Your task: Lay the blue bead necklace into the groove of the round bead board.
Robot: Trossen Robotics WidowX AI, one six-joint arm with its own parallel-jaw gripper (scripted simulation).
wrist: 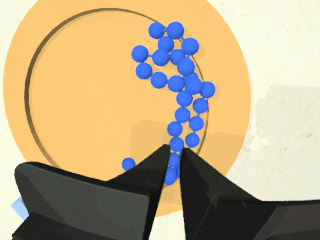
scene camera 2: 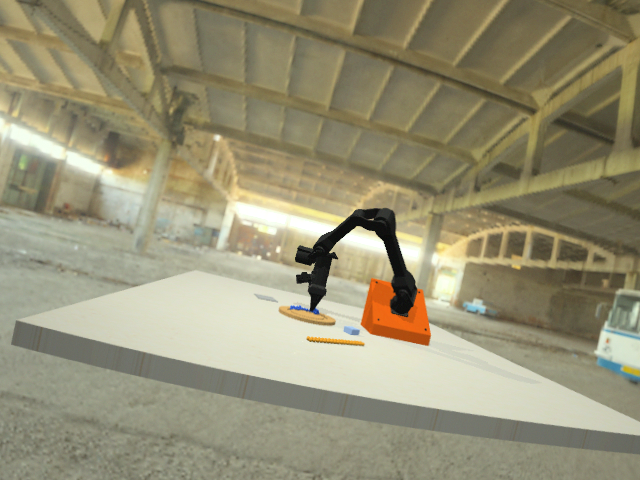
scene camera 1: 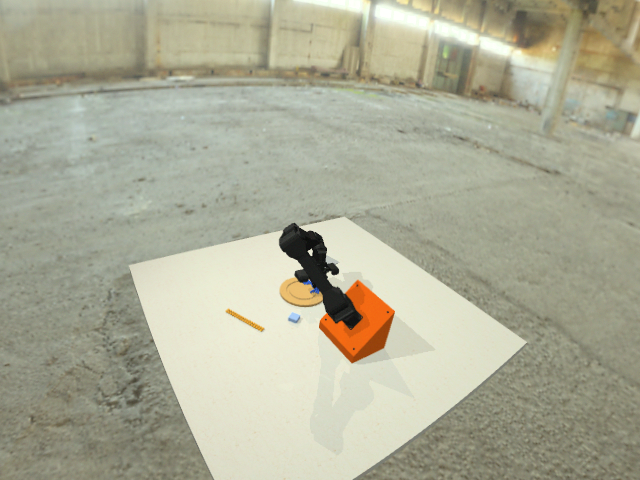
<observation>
I see my gripper (scene camera 2: 311, 310).
My gripper is seen too in the wrist view (wrist: 175, 152).
</observation>
